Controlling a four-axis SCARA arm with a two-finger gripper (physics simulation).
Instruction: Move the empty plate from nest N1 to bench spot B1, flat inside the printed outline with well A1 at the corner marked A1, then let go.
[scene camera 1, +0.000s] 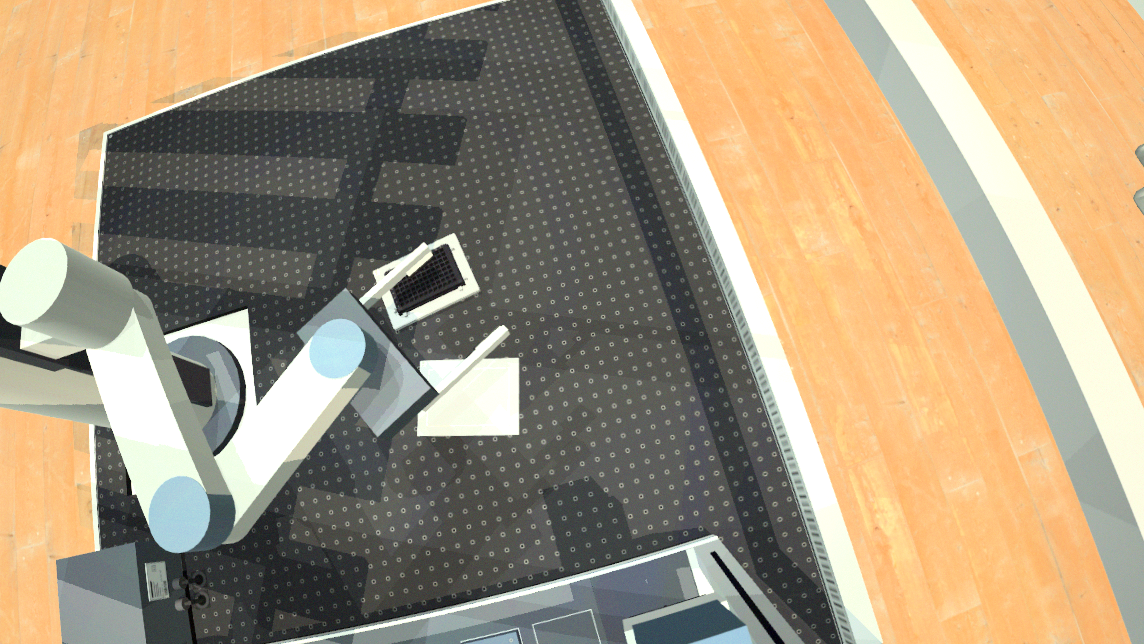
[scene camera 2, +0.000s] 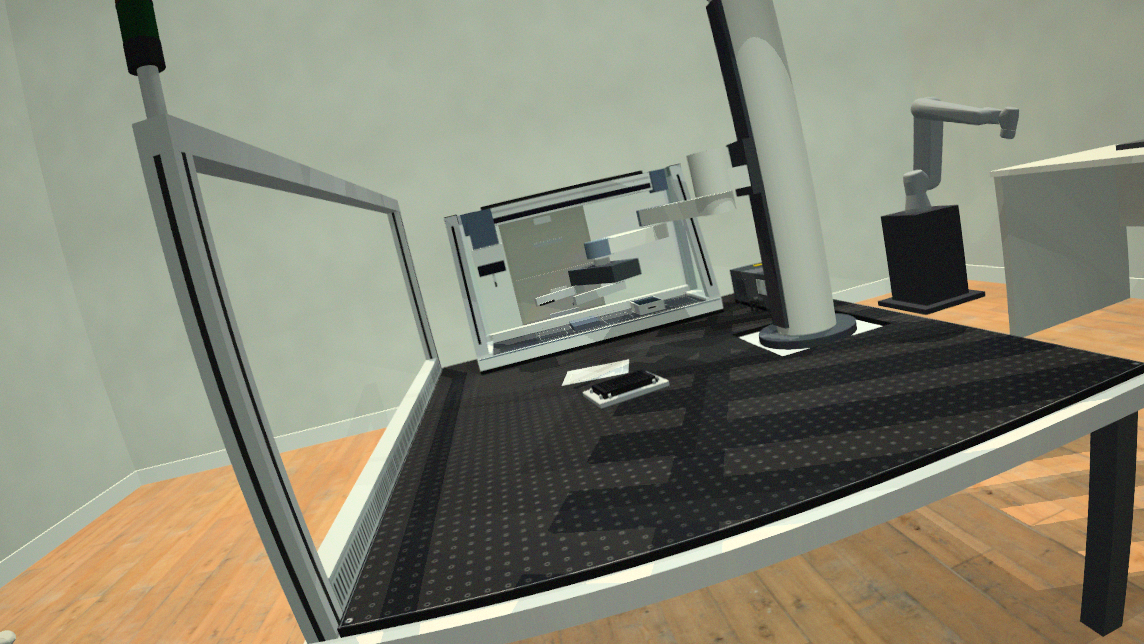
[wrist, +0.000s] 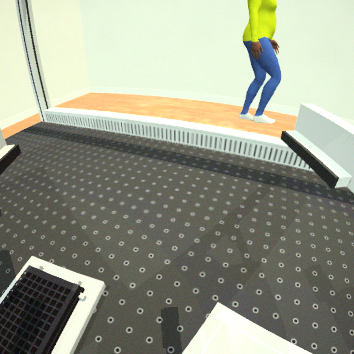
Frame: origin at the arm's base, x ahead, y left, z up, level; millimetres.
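Seen in the pictures: gripper, fingertip midpoint: (scene camera 1: 465, 287) (scene camera 2: 554, 301) (wrist: 148, 121); arm's base, origin of the base link: (scene camera 1: 190, 401) (scene camera 2: 807, 334).
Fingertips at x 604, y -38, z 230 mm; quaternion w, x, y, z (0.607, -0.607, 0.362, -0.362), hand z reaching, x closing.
Offsets run from my fingertips to a thing's top centre.
The black plate @(dx -98, dy +126, dz -191 mm) (scene camera 1: 428, 280) (scene camera 2: 624, 384) (wrist: 35, 310) with a grid of wells sits in a white nest @(dx -98, dy +126, dz -196 mm) (scene camera 1: 436, 304) (scene camera 2: 636, 391) (wrist: 81, 312) on the dark perforated bench. A flat white panel @(dx -69, dy -95, dz -216 mm) (scene camera 1: 480, 408) (scene camera 2: 596, 372) (wrist: 240, 335) lies beside the nest; no outline or A1 mark is readable on it. My gripper (scene camera 1: 464, 288) (scene camera 2: 557, 300) (wrist: 148, 121) is wide open and empty, raised above the bench. In scene camera 1 one finger overlaps the nest and plate, and the other crosses the white panel's corner.
The arm's column (scene camera 2: 788, 184) stands on the bench. A framed machine (scene camera 1: 480, 623) (scene camera 2: 464, 288) with a gantry stands at one end of the bench. A low slotted white rail (scene camera 1: 688, 184) (scene camera 2: 384, 464) (wrist: 175, 132) runs along one edge. A person (wrist: 262, 55) stands beyond it.
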